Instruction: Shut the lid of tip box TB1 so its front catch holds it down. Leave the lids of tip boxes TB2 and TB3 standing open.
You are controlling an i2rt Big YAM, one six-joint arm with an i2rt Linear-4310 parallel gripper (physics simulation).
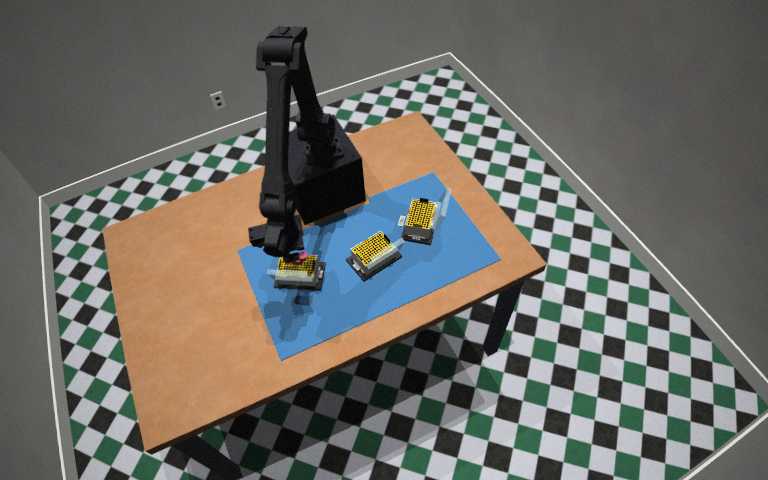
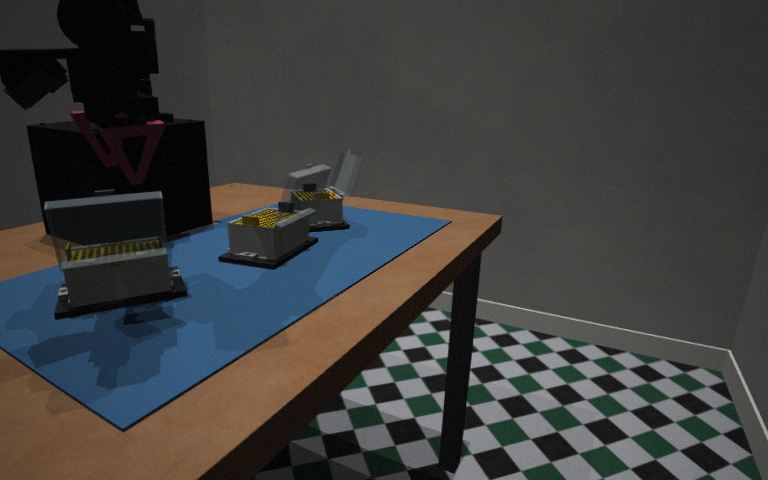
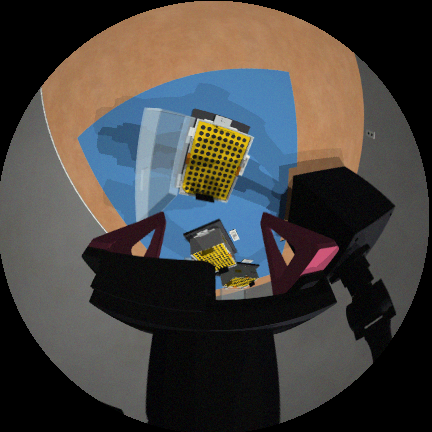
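Three tip boxes with yellow racks stand with clear lids open. The left box has its clear lid raised on the side away from the robot base. The middle box and the right box stand apart from it; the right box's lid is raised. My gripper is open and empty, fingers pointing down, above the left box and apart from it. The box labels are too small or too hidden to read.
The boxes stand on a blue mat on the wooden table. The black robot base block stands behind the mat.
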